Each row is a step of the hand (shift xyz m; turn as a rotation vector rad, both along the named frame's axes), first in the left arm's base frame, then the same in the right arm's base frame.
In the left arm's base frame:
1: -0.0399 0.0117 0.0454 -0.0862 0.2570 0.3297
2: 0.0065 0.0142 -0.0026 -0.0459 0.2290 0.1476
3: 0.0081 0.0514 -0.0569 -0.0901 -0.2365 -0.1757
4: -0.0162 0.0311 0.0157 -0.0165 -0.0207 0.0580
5: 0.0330 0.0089 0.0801 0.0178 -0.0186 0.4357
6: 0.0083 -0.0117 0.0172 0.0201 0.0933 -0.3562
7: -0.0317 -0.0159 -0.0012 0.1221 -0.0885 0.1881
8: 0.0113 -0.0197 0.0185 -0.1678 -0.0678 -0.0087
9: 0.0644 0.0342 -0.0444 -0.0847 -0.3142 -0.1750
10: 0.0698 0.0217 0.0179 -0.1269 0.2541 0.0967
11: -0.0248 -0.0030 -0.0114 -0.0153 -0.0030 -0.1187
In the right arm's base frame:
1: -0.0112 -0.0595 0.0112 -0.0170 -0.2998 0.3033
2: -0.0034 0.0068 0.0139 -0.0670 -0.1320 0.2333
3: -0.0474 0.0532 0.0293 -0.0415 0.0723 -0.2966
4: -0.0185 -0.0204 0.0268 0.0274 -0.0574 -0.0050
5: 0.0601 -0.0436 0.0455 0.2425 -0.3379 0.1324
6: 0.0202 -0.0094 -0.0017 -0.2104 0.3016 -0.0276
7: -0.0159 -0.0190 -0.0254 0.2252 -0.0819 0.0265
8: 0.0269 -0.0091 -0.0073 -0.0929 -0.0977 -0.1210
9: 0.0076 0.0761 0.0380 -0.0003 0.0705 -0.3627
10: 0.0490 0.0289 0.0493 -0.1630 -0.1386 0.2103
11: -0.0222 -0.0060 -0.0150 -0.0697 0.0853 -0.0468

